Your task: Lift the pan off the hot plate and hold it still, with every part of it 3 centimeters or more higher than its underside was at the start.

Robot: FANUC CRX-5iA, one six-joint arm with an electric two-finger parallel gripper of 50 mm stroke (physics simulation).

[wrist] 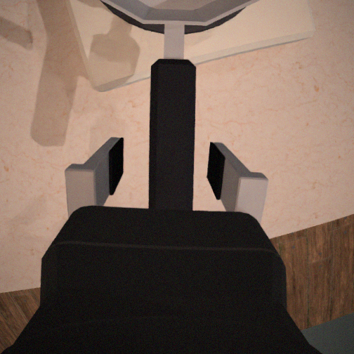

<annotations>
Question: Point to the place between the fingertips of my gripper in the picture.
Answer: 165, 157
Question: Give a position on a pan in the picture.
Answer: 172, 79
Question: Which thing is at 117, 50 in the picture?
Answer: A pale hot plate.
</annotations>
